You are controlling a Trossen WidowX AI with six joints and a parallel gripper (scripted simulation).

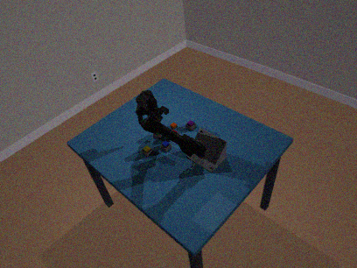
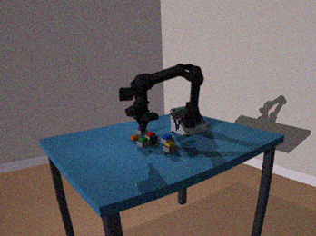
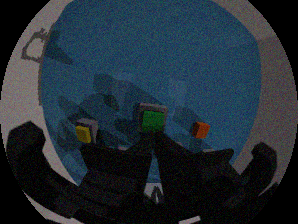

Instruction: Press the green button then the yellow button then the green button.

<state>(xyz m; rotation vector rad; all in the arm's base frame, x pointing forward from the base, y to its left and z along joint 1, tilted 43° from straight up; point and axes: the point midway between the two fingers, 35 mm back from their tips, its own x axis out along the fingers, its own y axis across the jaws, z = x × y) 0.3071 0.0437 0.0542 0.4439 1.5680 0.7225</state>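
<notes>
Right now my gripper tip is 40 mm above the green button. Also, from my gripper tip: blue button: 120 mm behind, 30 mm to the left, 40 mm below; yellow button: 70 mm behind, 130 mm to the left, 40 mm below.
</notes>
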